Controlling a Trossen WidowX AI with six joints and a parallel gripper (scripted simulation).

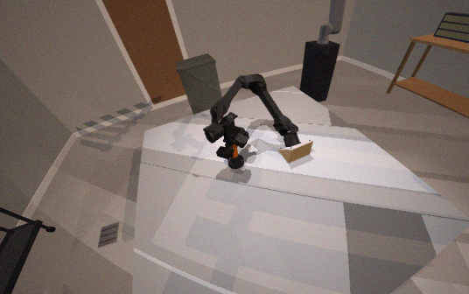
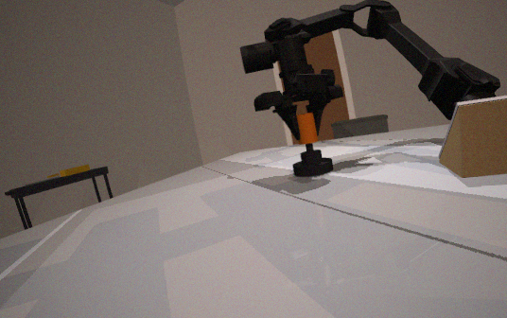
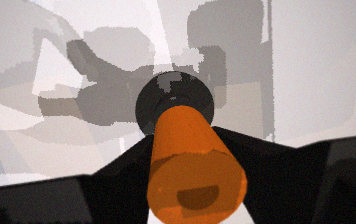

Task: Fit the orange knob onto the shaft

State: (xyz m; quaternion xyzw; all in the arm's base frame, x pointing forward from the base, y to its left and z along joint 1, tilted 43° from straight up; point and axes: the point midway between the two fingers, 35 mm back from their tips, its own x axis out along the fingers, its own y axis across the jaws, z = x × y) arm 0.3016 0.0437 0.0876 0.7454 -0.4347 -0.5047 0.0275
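My gripper tip is now 20 mm below the orange knob. Also, from my gripper tip: round pedestal (40 mm below).
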